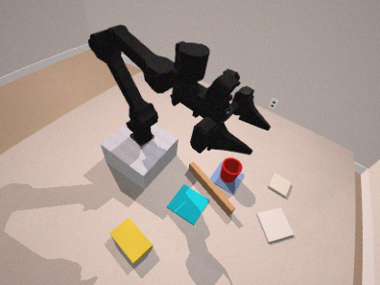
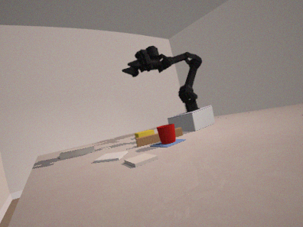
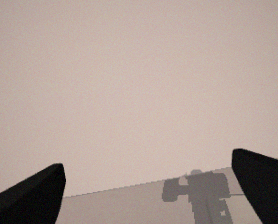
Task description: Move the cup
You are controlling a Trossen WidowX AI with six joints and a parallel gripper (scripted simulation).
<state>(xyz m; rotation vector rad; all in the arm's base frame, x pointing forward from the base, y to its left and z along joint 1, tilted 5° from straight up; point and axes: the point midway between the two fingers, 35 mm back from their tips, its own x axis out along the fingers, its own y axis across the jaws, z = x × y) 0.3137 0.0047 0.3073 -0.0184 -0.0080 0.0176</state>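
The red cup lies 34 cm below my gripper tip, 16 cm to the left of it and 6 cm behind it. Round my gripper tip: brown wooden bar (37 cm below, 8 cm behind, 6 cm to the left); cyan pad (39 cm below, 10 cm behind, 3 cm to the right).
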